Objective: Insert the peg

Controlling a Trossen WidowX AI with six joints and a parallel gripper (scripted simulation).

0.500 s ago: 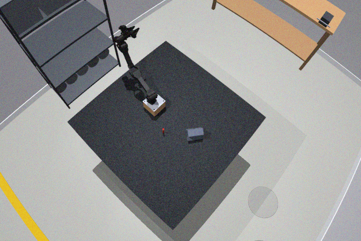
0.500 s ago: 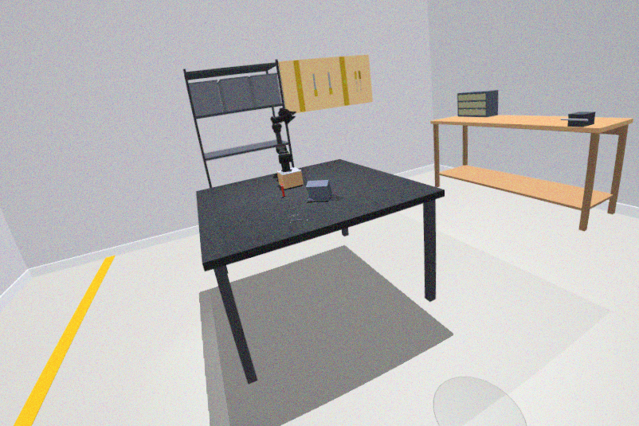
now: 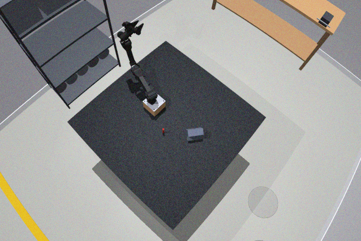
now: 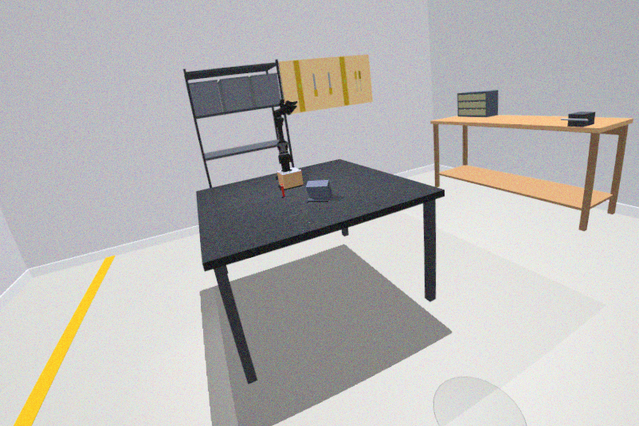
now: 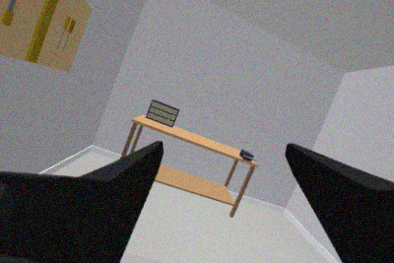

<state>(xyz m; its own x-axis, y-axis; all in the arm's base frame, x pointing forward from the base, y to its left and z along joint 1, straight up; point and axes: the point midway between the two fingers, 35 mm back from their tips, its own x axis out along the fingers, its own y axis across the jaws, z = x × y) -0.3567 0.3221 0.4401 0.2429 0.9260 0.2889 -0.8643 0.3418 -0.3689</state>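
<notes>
Now: the red peg 57 cm ahead of my gripper tip, 51 cm to the right of it and 50 cm below it. Also, from my gripper tip: grey sloped panel: 80 cm ahead, 37 cm to the right, 51 cm below.
</notes>
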